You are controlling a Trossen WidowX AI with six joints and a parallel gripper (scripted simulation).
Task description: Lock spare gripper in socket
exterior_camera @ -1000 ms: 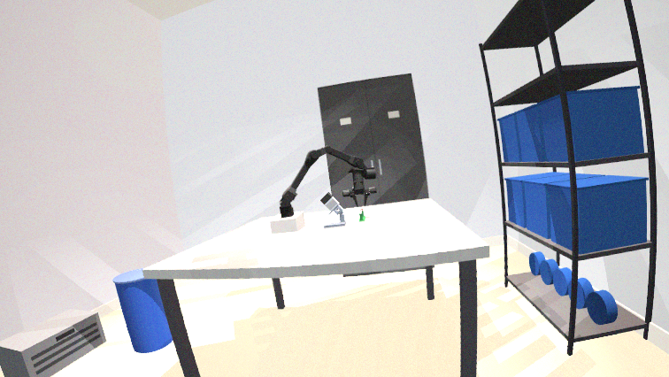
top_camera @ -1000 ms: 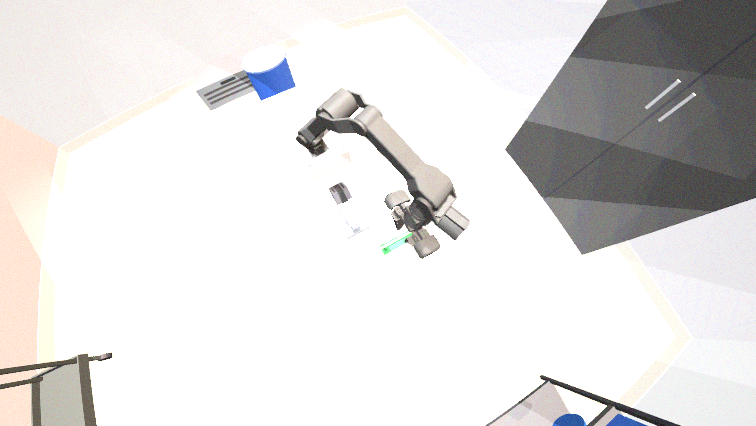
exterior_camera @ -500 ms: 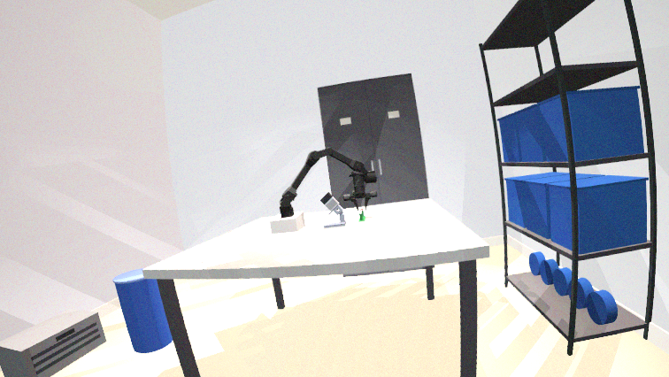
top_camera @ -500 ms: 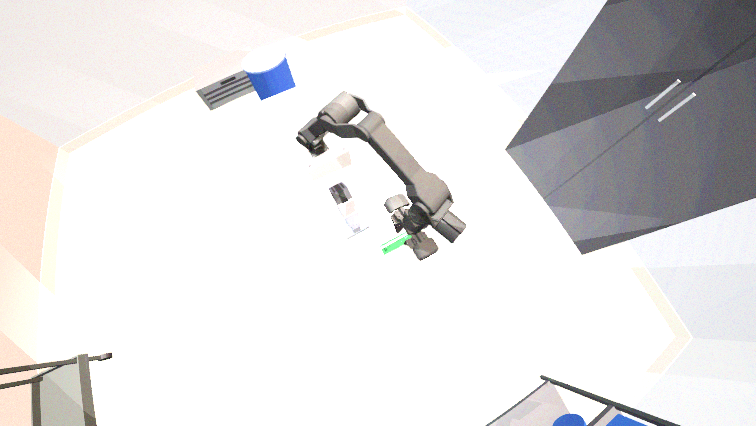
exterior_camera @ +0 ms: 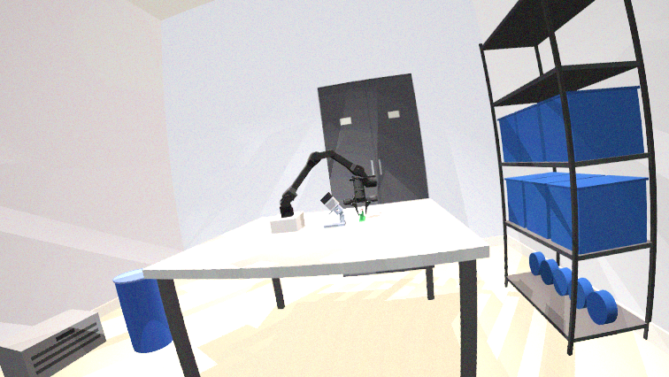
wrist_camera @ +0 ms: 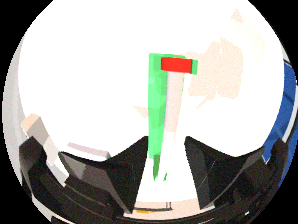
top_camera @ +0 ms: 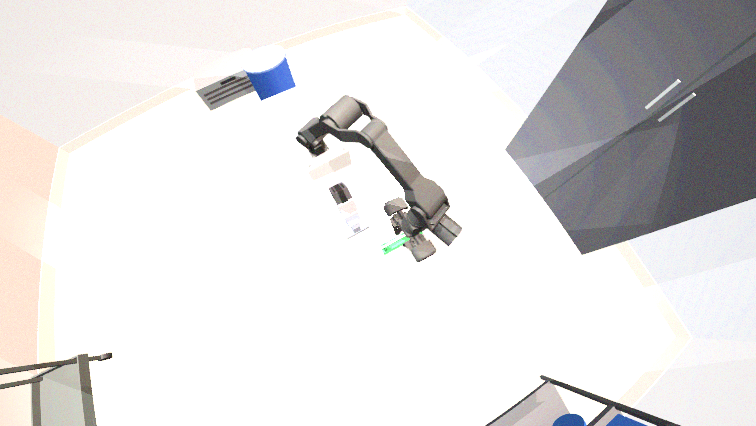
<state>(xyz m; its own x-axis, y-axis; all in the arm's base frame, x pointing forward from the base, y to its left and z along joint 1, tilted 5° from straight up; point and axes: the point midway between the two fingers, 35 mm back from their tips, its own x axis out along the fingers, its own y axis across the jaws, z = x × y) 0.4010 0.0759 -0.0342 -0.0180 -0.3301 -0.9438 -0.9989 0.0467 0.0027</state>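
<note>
Right now the translucent green bar is 10 mm to the left of my gripper tip. From my gripper tip the other things lie so: spare gripper (150 mm behind, 90 mm to the right, 100 mm above); mount (130 mm behind, 90 mm to the right, 30 mm above).
</note>
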